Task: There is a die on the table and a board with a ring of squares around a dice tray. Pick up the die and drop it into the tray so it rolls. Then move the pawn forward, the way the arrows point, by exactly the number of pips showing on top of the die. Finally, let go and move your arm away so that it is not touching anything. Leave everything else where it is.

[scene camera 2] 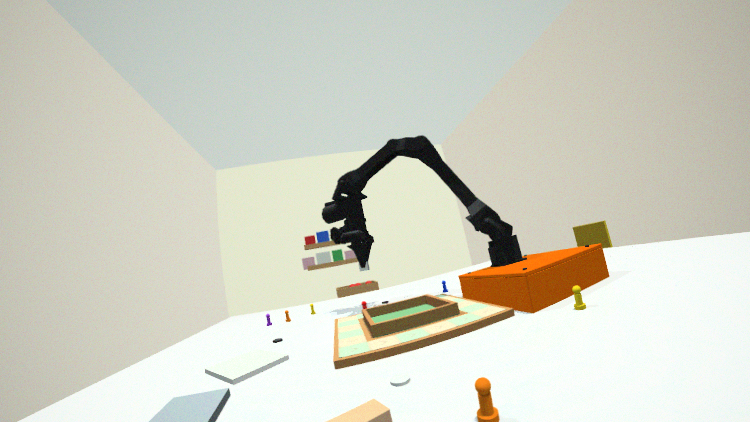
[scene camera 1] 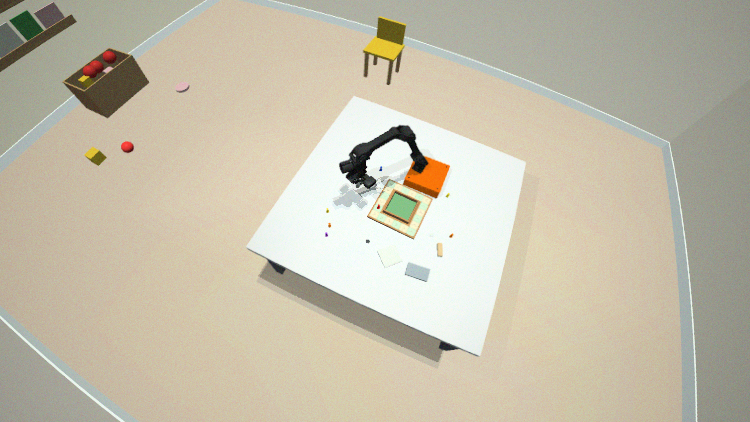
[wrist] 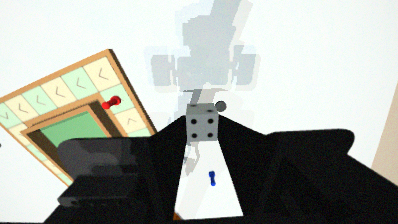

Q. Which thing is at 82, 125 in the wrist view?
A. A green dice tray.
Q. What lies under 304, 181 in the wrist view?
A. My gripper.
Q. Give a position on a white tile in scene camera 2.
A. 235, 370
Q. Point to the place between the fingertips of my gripper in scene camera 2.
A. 364, 267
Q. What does my gripper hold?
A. A grey die.
